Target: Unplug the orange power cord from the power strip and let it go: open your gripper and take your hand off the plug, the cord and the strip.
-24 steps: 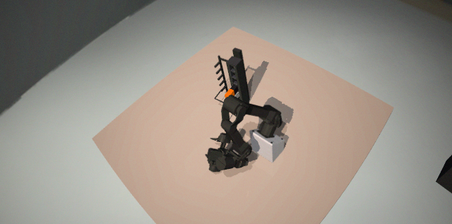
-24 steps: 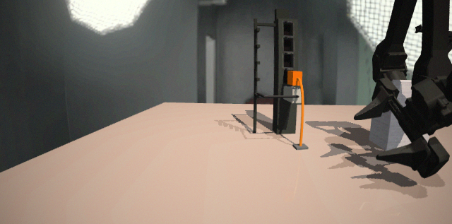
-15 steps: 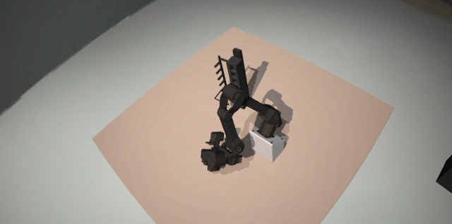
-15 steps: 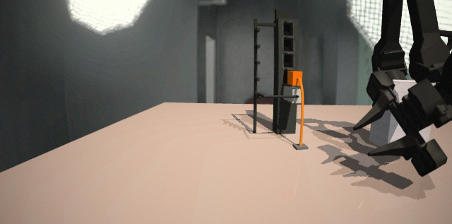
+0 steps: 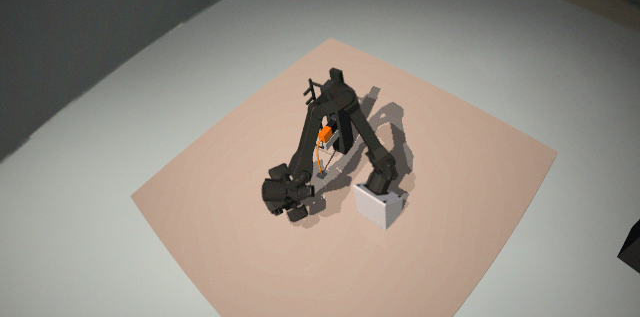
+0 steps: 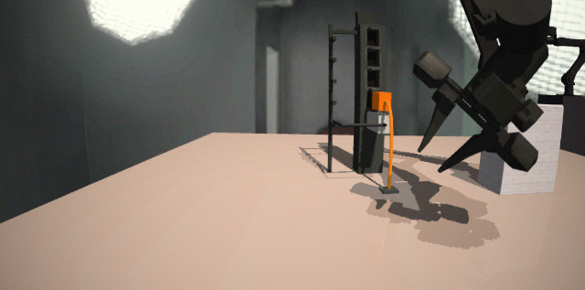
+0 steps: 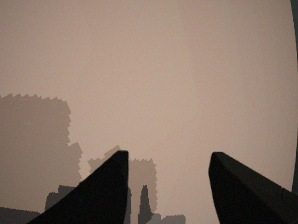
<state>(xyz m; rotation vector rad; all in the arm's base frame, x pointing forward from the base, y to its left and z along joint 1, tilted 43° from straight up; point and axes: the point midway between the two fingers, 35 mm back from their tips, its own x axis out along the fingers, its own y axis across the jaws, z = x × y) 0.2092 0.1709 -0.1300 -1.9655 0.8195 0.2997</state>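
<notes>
Right now the orange plug is 5 cm ahead of my gripper tip, 26 cm to the right of it and 7 cm above it. The rest, counted from my gripper tip: grey anchor (3 cm ahead, 18 cm to the right, 10 cm below).
</notes>
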